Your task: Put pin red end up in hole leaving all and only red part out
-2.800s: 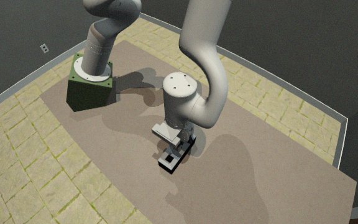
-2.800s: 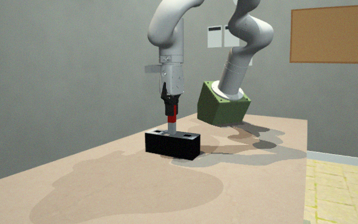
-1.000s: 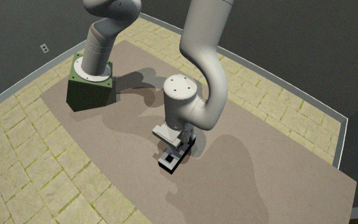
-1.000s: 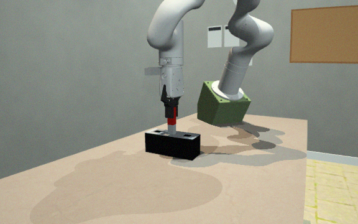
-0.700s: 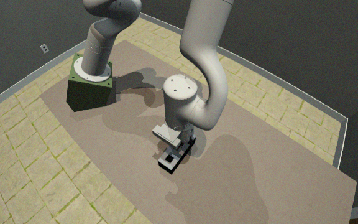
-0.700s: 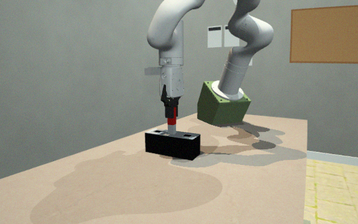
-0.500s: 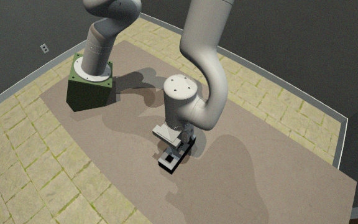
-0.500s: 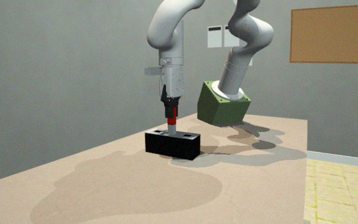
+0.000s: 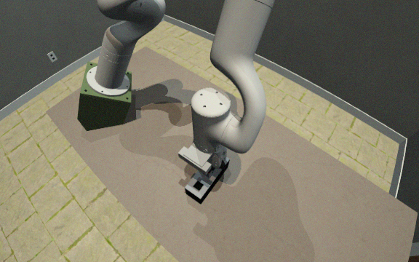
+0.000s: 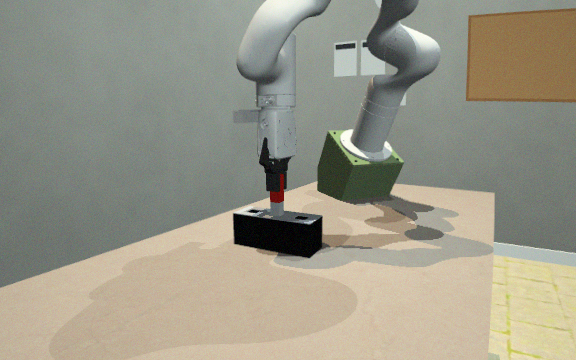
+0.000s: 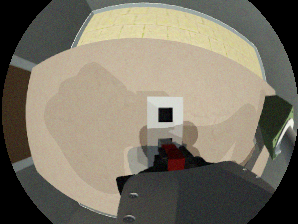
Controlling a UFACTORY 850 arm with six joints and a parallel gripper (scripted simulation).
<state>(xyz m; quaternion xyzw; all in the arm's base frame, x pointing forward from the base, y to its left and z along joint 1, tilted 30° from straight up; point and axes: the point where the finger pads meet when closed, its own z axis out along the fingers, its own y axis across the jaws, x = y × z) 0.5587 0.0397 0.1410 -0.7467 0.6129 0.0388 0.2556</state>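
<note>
Right now my hand is 20 mm above the pin. Also, from my hand: black block (110 mm below).
</note>
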